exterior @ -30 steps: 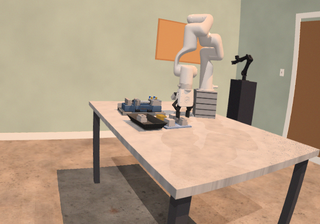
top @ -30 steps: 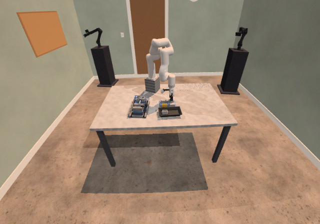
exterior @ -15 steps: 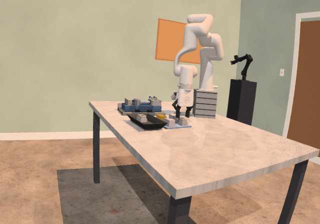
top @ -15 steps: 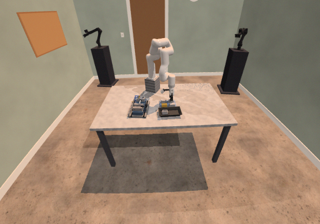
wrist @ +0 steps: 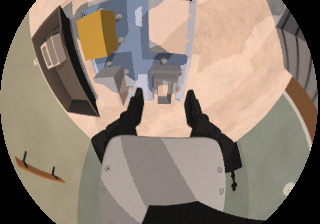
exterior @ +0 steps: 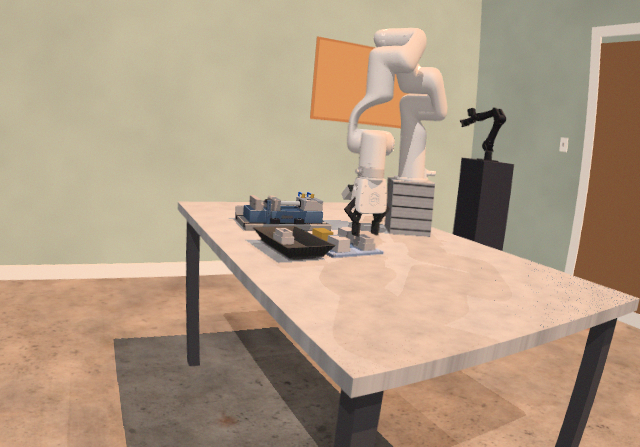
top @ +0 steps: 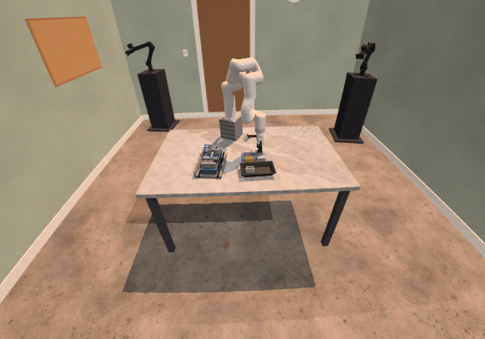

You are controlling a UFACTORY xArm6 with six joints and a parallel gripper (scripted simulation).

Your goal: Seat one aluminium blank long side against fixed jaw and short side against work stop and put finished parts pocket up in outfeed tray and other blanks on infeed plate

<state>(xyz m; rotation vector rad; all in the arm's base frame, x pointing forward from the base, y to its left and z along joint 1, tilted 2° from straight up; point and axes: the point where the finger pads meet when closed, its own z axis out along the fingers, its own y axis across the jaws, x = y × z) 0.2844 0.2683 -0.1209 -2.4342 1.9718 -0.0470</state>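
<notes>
Right now my hand is 11 cm short of the brass blank, 7 cm to the left of it and 4 cm above it. Round my hand: blue vise: 34 cm to the right, 17 cm ahead, 2 cm below.
</notes>
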